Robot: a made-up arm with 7 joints.
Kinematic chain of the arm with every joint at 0, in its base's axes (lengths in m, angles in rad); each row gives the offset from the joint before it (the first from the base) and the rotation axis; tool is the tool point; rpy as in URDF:
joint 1: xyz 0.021 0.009 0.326 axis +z
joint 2: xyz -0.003 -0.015 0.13 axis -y
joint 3: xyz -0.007 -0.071 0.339 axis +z
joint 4: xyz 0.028 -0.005 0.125 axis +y
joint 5: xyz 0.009 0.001 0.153 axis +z
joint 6: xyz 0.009 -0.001 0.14 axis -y
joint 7: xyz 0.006 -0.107 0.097 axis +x
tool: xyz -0.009 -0.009 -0.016 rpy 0 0 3.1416
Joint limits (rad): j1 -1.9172..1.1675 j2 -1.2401..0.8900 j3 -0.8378..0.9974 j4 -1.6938..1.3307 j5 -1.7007..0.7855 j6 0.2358..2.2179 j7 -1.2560..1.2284
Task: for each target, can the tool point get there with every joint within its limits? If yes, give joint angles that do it. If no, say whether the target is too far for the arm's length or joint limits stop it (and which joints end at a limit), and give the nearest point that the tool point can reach.
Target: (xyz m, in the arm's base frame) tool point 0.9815 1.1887 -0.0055
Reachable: no: too far | nearest point 0.5337 0.6387 0.3872 | short by 0.811 m
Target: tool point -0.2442 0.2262 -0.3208
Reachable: no: joint limits stop it (at a limit: joint 2, joint 4, joint 6, joint 7) | nearest point -0.3365 0.3018 0.3710 | short by 0.702 m
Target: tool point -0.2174 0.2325 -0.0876
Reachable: no: joint limits stop it (at a limit: joint 2, joint 4, joint 6, joint 7) | nearest point -0.3149 0.3239 0.3714 | short by 0.478 m
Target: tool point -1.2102 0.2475 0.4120
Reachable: no: too far | nearest point -0.7108 0.1508 0.6125 | short by 0.547 m
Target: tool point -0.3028 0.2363 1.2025
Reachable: yes | joints -1.2045 0.4367 0.7834 -0.3469 0.3355 0.4014 0.4348
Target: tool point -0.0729 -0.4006 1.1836
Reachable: yes | joints 0.9183 0.3613 -0.5381 -0.2281 0.4344 0.6240 0.2997
